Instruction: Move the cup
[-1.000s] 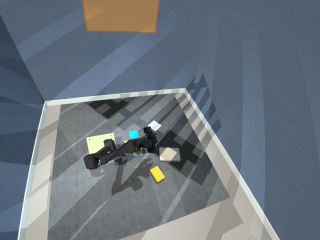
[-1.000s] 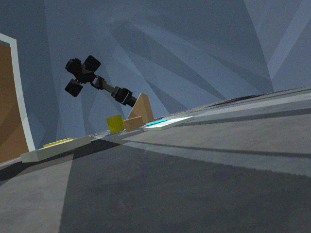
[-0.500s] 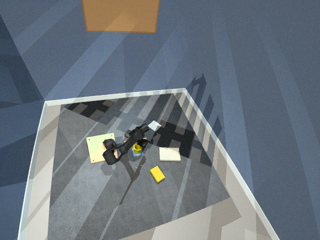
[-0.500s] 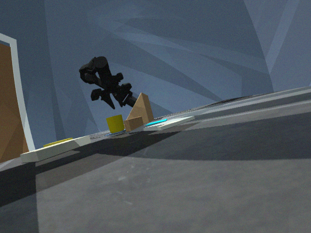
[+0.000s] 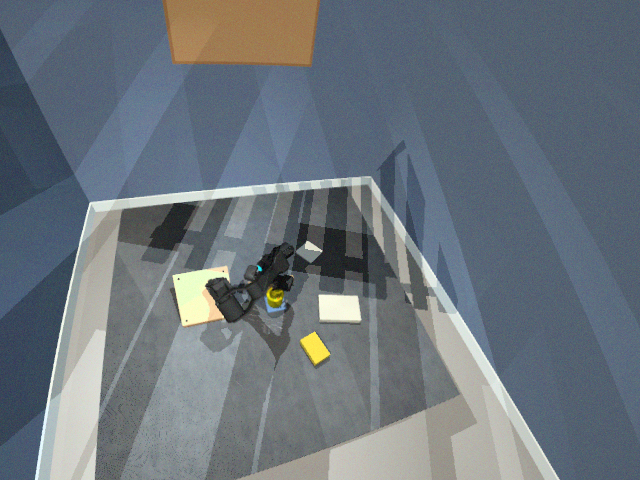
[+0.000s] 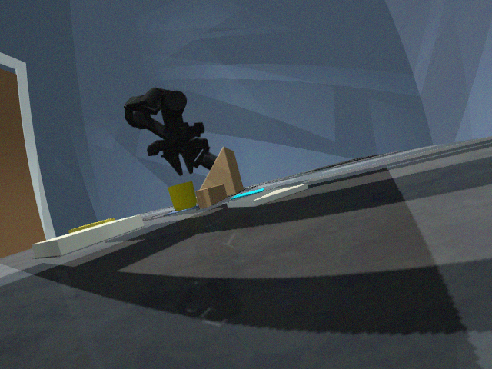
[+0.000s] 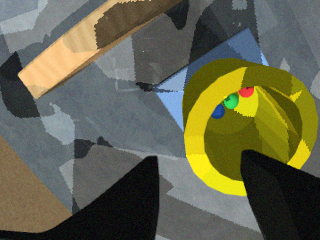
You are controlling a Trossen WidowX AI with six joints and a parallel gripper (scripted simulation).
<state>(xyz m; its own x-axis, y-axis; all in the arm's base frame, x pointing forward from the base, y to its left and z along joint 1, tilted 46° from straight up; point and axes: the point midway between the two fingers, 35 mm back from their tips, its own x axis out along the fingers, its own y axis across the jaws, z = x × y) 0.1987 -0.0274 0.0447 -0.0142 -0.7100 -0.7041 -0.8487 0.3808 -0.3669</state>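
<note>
The yellow cup is 6 cm below my gripper tip, 2 cm to the right of it and 2 cm ahead of it. Round my gripper tip: pale blue pad (10 cm below, 3 cm ahead, 2 cm to the right); wooden bar (8 cm below, 7 cm to the left, 3 cm ahead); red marble (8 cm below, 4 cm ahead, 1 cm to the right).
</note>
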